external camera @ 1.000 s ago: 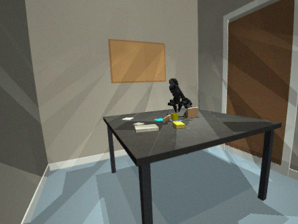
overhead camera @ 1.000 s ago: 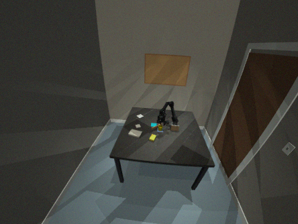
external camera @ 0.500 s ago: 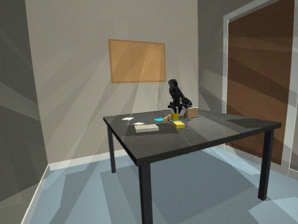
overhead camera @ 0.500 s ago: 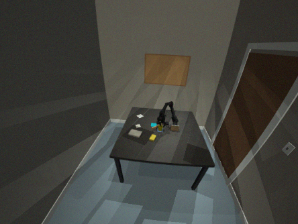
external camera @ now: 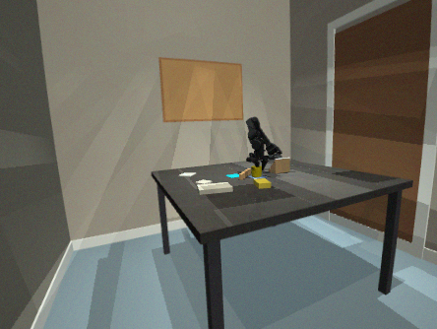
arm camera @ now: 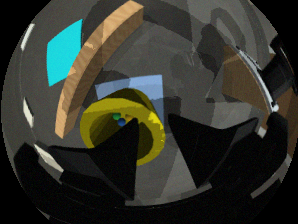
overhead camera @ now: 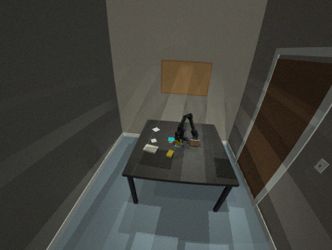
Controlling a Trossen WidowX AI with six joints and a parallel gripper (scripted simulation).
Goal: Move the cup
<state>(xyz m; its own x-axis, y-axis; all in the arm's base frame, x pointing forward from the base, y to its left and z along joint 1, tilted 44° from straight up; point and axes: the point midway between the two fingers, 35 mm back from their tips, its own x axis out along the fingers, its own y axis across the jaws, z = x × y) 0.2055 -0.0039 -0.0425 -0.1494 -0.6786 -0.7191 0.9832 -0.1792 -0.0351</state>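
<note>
The yellow cup is 3 cm ahead of my gripper tip. Also, from my gripper tip: cyan pad: 13 cm to the right, 13 cm ahead, 5 cm below; wooden stick: 8 cm ahead, 7 cm to the right, 3 cm below; light blue pad: 5 cm below, 3 cm ahead.
</note>
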